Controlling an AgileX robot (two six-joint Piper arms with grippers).
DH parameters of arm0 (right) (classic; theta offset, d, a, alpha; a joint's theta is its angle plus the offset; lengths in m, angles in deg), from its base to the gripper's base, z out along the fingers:
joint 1: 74.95 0.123 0 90
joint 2: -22.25 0 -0.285 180
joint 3: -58.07 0 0.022 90
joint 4: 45.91 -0.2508 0 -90
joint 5: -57.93 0 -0.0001 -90
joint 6: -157.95 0.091 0 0
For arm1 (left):
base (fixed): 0 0 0 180
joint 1: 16.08 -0.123 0 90
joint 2: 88.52 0 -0.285 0
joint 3: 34.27 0 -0.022 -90
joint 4: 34.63 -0.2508 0 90
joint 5: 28.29 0 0.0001 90
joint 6: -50.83 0.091 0 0
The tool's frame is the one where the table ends.
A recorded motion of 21 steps. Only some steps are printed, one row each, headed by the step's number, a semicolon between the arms.
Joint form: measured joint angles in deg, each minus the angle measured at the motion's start. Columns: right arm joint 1, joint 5, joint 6, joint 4, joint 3, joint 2; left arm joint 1, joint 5, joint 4, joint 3, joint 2, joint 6.
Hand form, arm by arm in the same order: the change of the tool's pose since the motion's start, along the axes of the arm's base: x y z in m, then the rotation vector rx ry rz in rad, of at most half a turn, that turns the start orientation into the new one. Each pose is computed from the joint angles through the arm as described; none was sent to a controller.
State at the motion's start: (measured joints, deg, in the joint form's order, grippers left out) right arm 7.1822 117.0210 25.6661 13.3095 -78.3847 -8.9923; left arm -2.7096 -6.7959 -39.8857 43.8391 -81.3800 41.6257
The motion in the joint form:
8: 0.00 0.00 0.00 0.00 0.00 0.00; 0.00 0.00 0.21 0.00 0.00 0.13
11: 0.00 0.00 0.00 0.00 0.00 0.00; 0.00 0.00 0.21 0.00 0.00 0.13
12: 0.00 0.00 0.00 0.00 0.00 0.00; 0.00 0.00 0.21 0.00 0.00 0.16
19: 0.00 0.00 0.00 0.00 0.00 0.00; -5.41 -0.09 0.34 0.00 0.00 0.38
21: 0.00 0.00 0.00 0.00 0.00 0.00; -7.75 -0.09 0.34 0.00 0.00 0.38
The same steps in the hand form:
8: 0.0000 0.0000 0.0000 0.0000 0.0000 0.0000; 0.0000 -0.0001 0.0000 -0.0014 0.0004 -0.0010
11: 0.0000 0.0000 0.0000 0.0000 0.0000 0.0000; 0.0000 -0.0001 0.0000 -0.0014 0.0004 -0.0010
12: 0.0000 0.0000 0.0000 0.0000 0.0000 0.0000; 0.0000 -0.0001 0.0000 -0.0009 0.0003 -0.0011
19: 0.0000 0.0000 0.0000 0.0000 0.0000 0.0000; 0.0006 0.0047 0.0001 0.0002 -0.0014 0.0919
21: 0.0000 0.0000 0.0000 0.0000 0.0000 0.0000; 0.0008 0.0068 0.0001 0.0002 -0.0014 0.1327

